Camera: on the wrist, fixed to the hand. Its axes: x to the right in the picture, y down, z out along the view.
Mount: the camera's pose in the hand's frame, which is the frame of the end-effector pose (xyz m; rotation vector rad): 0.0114 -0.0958 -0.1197 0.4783 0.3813 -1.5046
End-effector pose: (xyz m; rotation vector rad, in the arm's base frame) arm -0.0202 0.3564 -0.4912 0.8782 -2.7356 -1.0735
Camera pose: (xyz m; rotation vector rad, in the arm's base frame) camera 0.0486 0.2215 -0.4644 -2.5253 1.4306 0.0773
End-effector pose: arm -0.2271 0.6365 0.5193 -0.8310 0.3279 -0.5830
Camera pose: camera -0.3106 0.5074 0.5161 -0.3593 -0.1756 -2.1404
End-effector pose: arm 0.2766 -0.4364 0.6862 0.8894 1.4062 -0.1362
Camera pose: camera 0.1294 -0.4244 0.6435 0.0158 2.1904 -1.5378
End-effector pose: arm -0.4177 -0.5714 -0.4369 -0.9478 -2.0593 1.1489
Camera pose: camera -0.3610 -0.5431 -0.2968 0.5897 -1.4011 0.4522
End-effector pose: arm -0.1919 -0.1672 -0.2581 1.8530 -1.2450 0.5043
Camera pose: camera -0.0875 -0.0608 -0.2203 2.3207 0.6959 0.2370
